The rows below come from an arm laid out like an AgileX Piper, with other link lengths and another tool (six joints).
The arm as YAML. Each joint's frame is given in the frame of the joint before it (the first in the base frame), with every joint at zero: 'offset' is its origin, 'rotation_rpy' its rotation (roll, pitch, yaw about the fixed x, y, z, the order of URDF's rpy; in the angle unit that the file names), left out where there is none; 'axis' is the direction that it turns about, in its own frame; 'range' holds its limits. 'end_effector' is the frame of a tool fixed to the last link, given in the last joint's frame.
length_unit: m
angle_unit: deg
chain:
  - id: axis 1
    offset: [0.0, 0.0, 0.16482]
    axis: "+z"
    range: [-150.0, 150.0]
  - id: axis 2
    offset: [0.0, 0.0, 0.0]
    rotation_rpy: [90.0, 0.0, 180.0]
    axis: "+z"
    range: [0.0, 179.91]
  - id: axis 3
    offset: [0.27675, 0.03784, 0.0]
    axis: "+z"
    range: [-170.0, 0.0]
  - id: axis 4
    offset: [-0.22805, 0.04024, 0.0]
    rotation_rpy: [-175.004, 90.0, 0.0]
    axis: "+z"
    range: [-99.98, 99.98]
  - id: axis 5
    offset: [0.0, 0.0, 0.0]
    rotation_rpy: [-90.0, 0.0, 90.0]
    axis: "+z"
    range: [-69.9, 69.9]
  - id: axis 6
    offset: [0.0, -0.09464, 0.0]
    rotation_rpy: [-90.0, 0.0, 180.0]
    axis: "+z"
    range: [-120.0, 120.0]
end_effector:
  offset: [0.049, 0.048, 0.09]
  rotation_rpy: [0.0, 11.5, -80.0]
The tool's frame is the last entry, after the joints.
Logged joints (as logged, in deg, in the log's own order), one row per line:
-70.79 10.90 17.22 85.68 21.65 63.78
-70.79 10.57 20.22 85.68 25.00 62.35
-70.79 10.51 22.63 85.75 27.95 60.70
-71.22 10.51 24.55 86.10 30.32 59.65
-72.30 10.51 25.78 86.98 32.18 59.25
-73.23 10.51 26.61 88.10 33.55 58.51
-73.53 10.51 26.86 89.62 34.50 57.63
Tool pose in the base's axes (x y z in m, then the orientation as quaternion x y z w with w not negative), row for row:
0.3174 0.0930 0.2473 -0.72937 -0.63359 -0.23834 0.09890
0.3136 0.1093 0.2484 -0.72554 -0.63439 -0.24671 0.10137
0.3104 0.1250 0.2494 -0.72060 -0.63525 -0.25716 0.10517
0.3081 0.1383 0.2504 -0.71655 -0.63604 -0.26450 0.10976
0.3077 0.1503 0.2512 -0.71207 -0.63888 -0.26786 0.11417
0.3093 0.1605 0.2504 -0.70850 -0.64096 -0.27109 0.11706
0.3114 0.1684 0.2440 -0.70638 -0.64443 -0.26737 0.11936
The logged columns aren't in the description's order. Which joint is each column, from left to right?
Columns, left to right: axis 3, axis 4, axis 6, axis 2, axis 1, axis 5.
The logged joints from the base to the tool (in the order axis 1, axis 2, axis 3, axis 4, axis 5, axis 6), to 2 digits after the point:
21.65 85.68 -70.79 10.90 63.78 17.22
25.00 85.68 -70.79 10.57 62.35 20.22
27.95 85.75 -70.79 10.51 60.70 22.63
30.32 86.10 -71.22 10.51 59.65 24.55
32.18 86.98 -72.30 10.51 59.25 25.78
33.55 88.10 -73.23 10.51 58.51 26.61
34.50 89.62 -73.53 10.51 57.63 26.86

